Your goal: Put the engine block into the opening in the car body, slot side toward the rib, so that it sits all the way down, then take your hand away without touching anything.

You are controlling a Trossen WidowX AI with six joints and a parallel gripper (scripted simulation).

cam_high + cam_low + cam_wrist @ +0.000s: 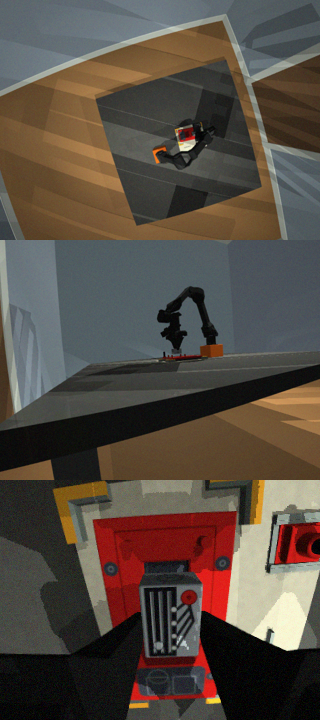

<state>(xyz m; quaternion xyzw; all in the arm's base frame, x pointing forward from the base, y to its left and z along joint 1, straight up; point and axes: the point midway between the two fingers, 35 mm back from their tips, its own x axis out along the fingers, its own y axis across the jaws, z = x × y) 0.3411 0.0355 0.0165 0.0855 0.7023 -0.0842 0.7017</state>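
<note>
Now: the engine block 1 cm below my gripper tip.
</note>
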